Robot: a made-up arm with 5 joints.
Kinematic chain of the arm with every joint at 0, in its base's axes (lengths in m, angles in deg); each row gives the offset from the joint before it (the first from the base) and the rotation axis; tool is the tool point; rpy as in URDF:
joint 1: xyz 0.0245 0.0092 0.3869 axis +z
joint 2: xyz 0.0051 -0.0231 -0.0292 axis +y
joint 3: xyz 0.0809 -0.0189 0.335 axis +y
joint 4: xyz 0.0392 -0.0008 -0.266 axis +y
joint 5: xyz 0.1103 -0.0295 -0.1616 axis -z
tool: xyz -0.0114 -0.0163 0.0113 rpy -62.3 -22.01 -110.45
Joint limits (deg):
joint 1: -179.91..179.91
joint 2: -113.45..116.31
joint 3: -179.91..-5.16
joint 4: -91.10..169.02
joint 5: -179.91..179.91
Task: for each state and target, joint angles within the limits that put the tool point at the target. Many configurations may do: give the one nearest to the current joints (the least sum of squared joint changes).
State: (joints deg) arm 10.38 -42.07 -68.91 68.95 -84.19
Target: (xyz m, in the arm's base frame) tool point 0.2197 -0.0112 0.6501
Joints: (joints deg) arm 19.78 -58.20 -52.08 84.83 -84.34
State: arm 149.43 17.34 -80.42 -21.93 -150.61
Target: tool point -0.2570 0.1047 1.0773
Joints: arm 173.69 -3.17 -121.91 -6.35 -149.68
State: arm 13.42 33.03 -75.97 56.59 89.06
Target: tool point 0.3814 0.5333 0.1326
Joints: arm 61.21 59.26 -100.00 41.08 92.00
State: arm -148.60 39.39 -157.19 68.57 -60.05
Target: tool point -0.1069 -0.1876 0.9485
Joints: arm -101.17 -16.14 -147.13 117.21 -56.74
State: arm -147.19 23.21 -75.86 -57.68 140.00
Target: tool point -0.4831 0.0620 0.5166
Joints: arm -179.91 22.83 -48.07 -65.47 125.13
